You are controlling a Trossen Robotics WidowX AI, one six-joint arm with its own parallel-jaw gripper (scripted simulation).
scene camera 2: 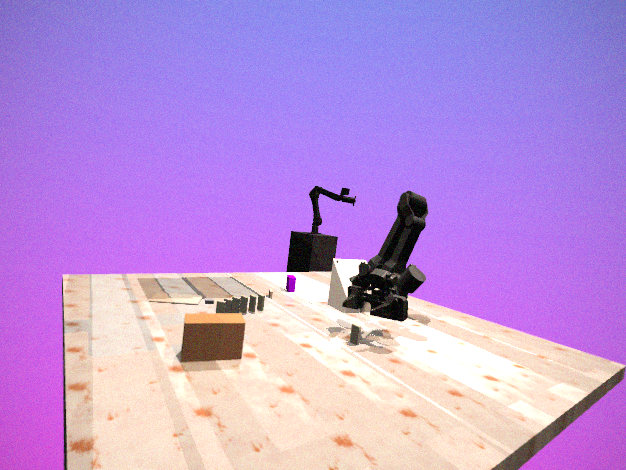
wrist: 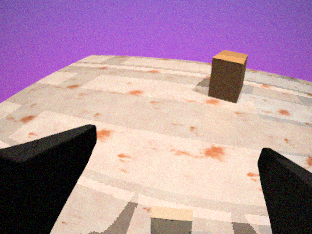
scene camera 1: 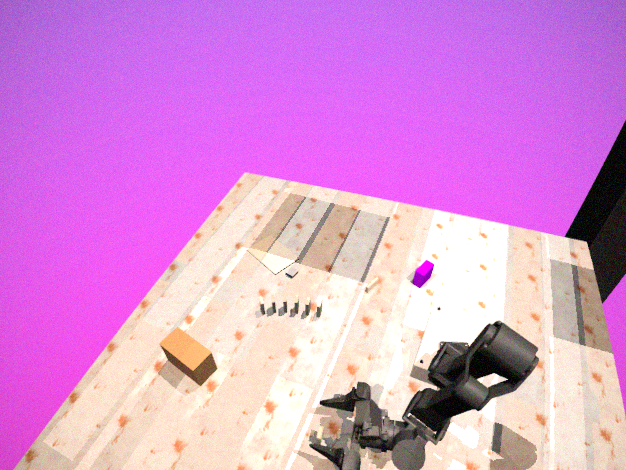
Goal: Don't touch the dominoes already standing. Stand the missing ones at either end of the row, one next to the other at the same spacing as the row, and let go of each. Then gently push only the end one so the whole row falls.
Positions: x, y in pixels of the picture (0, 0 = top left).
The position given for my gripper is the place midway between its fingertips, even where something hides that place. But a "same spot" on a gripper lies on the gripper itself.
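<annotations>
My gripper is visible in the wrist view [180, 145], in scene camera 1 and in scene camera 2. For my gripper, [scene camera 1: 347, 402] and [scene camera 2: 355, 296] are the same spot. A brown cardboard box is visible in scene camera 2 [207, 336], in scene camera 1 and in the wrist view. For the brown cardboard box, [wrist: 227, 75] and [scene camera 1: 205, 366] are the same spot.
</annotations>
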